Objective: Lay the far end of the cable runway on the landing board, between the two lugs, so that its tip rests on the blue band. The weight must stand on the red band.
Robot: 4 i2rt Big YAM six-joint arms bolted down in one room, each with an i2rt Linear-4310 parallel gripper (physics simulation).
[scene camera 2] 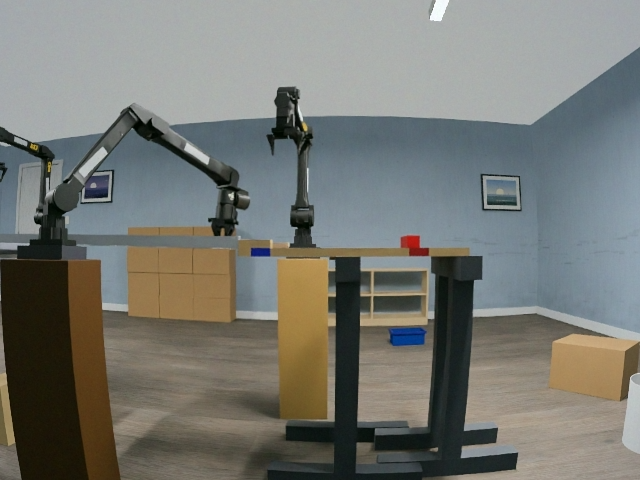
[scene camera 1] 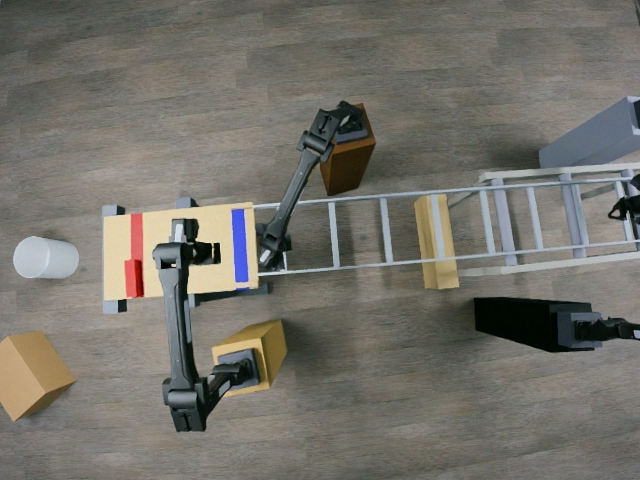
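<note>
The red weight [scene camera 1: 134,279] [scene camera 2: 410,241] stands upright on the red band [scene camera 1: 136,232] [scene camera 2: 418,252] of the landing board [scene camera 1: 155,227] [scene camera 2: 372,252]. The cable runway [scene camera 1: 361,265] [scene camera 2: 155,239] ends at the board's right edge in scene camera 1, beside the blue band [scene camera 1: 239,245] [scene camera 2: 260,252]; its tip is not on that band. The brown-pedestal arm's gripper [scene camera 2: 223,230] is down at the runway's end; its grip is unclear. The yellow-pedestal arm's gripper [scene camera 1: 216,253] hangs high over the board, away from the weight. A gripper [scene camera 1: 616,210] shows over the runway at the right edge.
A wooden support [scene camera 1: 447,273] and a pale frame [scene camera 1: 491,270] stand under the runway. Brown [scene camera 1: 346,167] [scene camera 2: 36,361], yellow [scene camera 1: 272,346] [scene camera 2: 302,335], black [scene camera 1: 516,320] and grey [scene camera 1: 584,136] pedestals flank it. A white cylinder [scene camera 1: 46,257] and cardboard box [scene camera 1: 36,372] [scene camera 2: 589,364] stand beyond the board.
</note>
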